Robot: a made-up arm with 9 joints. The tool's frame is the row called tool. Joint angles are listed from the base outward.
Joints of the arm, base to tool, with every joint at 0 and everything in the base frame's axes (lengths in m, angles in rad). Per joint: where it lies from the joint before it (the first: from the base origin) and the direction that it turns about. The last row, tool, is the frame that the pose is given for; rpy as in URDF.
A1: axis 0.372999 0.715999 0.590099 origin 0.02 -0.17 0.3
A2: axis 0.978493 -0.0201 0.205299 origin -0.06 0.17 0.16
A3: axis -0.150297 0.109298 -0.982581 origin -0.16 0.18 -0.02
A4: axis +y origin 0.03 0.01 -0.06
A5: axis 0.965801 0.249 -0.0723 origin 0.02 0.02 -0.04
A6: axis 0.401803 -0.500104 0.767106 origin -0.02 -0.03 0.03
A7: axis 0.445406 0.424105 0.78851 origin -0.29 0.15 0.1
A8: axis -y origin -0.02 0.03 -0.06
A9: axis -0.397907 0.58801 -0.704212 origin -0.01 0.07 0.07
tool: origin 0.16 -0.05 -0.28 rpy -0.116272 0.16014 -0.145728
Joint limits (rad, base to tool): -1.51..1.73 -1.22..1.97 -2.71..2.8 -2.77..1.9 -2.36..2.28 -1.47..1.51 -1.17..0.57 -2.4..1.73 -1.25..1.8
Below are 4 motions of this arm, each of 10 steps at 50 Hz.
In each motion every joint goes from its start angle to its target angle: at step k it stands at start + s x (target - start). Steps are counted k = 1, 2, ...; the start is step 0. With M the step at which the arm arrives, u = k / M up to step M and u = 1 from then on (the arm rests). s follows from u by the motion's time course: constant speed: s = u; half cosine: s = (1 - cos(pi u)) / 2; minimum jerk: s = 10 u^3 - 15 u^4 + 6 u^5.
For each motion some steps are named. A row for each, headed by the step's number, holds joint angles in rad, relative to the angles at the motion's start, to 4 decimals.
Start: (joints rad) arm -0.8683 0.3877 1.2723 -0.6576 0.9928 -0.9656 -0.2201 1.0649 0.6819
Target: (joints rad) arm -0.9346 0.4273 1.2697 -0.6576 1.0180 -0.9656 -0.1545 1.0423 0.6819
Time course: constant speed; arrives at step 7
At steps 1, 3, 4, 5, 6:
1: -0.0095 0.0057 -0.0004 0.0000 0.0036 0.0000 0.0094 -0.0032 0.0000
3: -0.0284 0.0170 -0.0011 0.0000 0.0108 0.0000 0.0281 -0.0097 0.0000
4: -0.0379 0.0226 -0.0015 0.0000 0.0144 0.0000 0.0375 -0.0129 0.0000
5: -0.0474 0.0283 -0.0019 0.0000 0.0180 0.0000 0.0469 -0.0161 0.0000
6: -0.0568 0.0339 -0.0022 0.0000 0.0216 0.0000 0.0562 -0.0194 0.0000

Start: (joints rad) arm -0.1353 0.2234 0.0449 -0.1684 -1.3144 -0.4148 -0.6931 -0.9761 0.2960
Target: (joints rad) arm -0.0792 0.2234 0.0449 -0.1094 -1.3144 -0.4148 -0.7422 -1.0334 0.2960
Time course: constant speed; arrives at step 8
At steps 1, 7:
1: 0.0070 0.0000 0.0000 0.0074 0.0000 0.0000 -0.0061 -0.0072 0.0000
7: 0.0491 0.0000 0.0000 0.0516 0.0000 0.0000 -0.0430 -0.0501 0.0000

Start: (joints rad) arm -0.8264 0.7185 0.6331 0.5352 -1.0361 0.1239 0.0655 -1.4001 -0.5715
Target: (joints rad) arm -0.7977 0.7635 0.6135 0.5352 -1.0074 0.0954 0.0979 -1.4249 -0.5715
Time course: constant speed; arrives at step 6
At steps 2, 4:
2: 0.0096 0.0150 -0.0065 0.0000 0.0096 -0.0095 0.0108 -0.0083 0.0000
4: 0.0191 0.0300 -0.0131 0.0000 0.0191 -0.0190 0.0216 -0.0165 0.0000

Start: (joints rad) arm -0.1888 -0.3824 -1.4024 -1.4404 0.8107 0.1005 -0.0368 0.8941 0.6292
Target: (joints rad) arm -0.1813 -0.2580 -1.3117 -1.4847 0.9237 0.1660 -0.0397 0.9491 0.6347
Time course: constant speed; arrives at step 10
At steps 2, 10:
2: 0.0015 0.0249 0.0181 -0.0089 0.0226 0.0131 -0.0006 0.0110 0.0011
10: 0.0075 0.1244 0.0907 -0.0443 0.1130 0.0655 -0.0029 0.0550 0.0055

